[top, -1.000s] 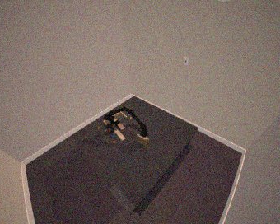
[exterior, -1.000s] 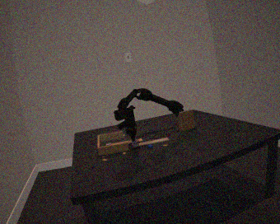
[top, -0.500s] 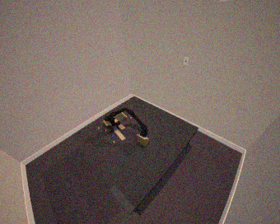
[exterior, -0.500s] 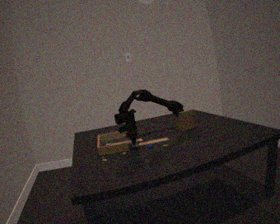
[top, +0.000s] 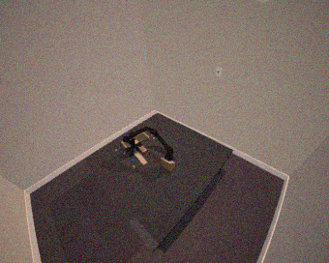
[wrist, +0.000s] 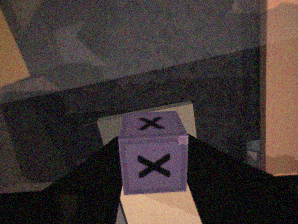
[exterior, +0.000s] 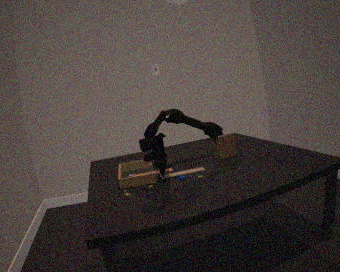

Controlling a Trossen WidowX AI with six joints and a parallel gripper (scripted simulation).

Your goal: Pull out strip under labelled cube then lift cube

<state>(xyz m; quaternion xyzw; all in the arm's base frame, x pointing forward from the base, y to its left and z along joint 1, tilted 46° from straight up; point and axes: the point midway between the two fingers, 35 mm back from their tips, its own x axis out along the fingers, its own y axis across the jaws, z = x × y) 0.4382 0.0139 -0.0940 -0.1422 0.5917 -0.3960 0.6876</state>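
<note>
Now: gripper tip 6 cm past the blue piece, 11 cm to the right of it and 1 cm above it.
</note>
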